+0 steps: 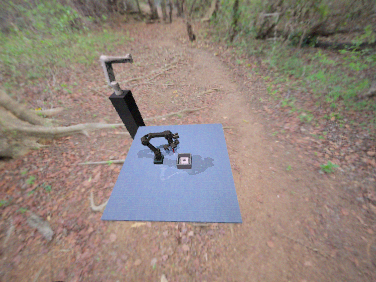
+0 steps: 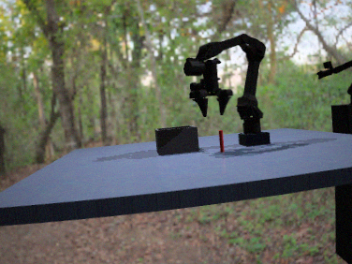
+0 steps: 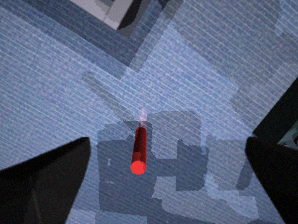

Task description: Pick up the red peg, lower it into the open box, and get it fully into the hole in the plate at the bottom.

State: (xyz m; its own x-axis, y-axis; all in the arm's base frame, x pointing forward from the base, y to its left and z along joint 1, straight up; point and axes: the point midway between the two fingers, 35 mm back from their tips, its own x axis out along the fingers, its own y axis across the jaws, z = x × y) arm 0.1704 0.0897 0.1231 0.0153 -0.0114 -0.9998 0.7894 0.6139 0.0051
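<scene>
Right now my gripper tip is 20 mm past the red peg, 50 mm to the right of it and 90 mm above it. The rest, counted from my gripper tip: box (150 mm ahead, 100 mm to the right, 110 mm below).
</scene>
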